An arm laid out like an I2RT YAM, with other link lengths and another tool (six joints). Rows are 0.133 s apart.
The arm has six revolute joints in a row. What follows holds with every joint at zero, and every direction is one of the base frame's. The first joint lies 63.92 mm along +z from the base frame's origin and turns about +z. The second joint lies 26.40 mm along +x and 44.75 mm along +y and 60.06 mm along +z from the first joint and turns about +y. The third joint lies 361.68 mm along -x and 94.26 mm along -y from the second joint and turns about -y. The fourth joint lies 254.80 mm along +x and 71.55 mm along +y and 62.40 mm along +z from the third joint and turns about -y. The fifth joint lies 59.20 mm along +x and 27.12 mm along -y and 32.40 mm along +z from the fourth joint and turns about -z. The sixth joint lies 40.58 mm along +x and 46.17 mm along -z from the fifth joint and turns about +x. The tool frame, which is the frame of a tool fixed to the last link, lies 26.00 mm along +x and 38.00 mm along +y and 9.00 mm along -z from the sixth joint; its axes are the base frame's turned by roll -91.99, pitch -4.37 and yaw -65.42 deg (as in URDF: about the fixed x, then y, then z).
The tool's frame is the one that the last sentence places.
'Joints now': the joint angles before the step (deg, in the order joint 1, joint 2, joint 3, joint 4, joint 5, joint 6). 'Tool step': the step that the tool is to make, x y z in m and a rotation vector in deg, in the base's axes. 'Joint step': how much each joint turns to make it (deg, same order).
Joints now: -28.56 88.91 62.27 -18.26 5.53 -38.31
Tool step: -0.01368 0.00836 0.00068 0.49 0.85 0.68
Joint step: 0.09 -2.26 -1.77 -1.44 -0.43 -0.40
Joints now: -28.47 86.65 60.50 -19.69 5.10 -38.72
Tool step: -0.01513 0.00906 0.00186 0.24 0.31 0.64
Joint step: 0.08 -2.77 -1.95 -1.17 -0.43 -0.36
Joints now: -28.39 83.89 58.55 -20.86 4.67 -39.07
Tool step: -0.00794 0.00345 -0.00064 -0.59 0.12 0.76
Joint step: -0.08 -1.42 -1.33 0.17 -0.17 -1.01
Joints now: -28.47 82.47 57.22 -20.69 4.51 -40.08
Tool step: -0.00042 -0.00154 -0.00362 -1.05 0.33 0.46
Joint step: -0.09 0.12 -0.70 1.12 0.39 -1.15
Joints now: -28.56 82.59 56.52 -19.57 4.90 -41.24
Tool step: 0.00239 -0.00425 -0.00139 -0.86 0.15 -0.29
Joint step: -0.30 0.62 0.18 0.77 0.58 -0.59
